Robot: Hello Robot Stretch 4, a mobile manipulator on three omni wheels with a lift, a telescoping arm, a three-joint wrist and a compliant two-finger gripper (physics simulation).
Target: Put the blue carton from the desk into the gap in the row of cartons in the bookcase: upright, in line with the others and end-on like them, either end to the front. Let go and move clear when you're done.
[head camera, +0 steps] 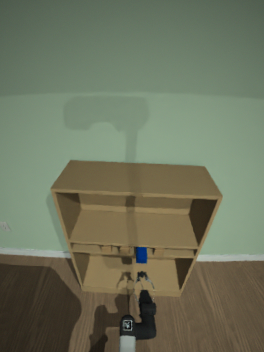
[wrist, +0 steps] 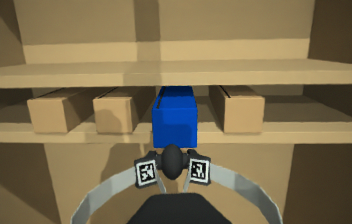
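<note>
The blue carton (head camera: 141, 255) (wrist: 175, 126) lies end-on in the gap on the bookcase's middle level, between a brown carton (head camera: 125, 250) (wrist: 114, 115) on its left and another brown carton (head camera: 158, 251) (wrist: 243, 115) on its right. It looks upright and roughly parallel to them. Its front end sticks out past the brown fronts and over the shelf's front edge; its rear is hidden. My gripper (head camera: 143, 274) (wrist: 172, 162) is shut and empty, its fingertips together in front of and slightly below the blue end, apart from it by the head view.
The bookcase (head camera: 135, 179) stands against the green wall (head camera: 210, 125). A further brown carton (head camera: 106, 248) (wrist: 49, 116) lies at the left of the row. A shelf board (wrist: 75, 79) runs close above the cartons. Side panels bound the bookcase left and right.
</note>
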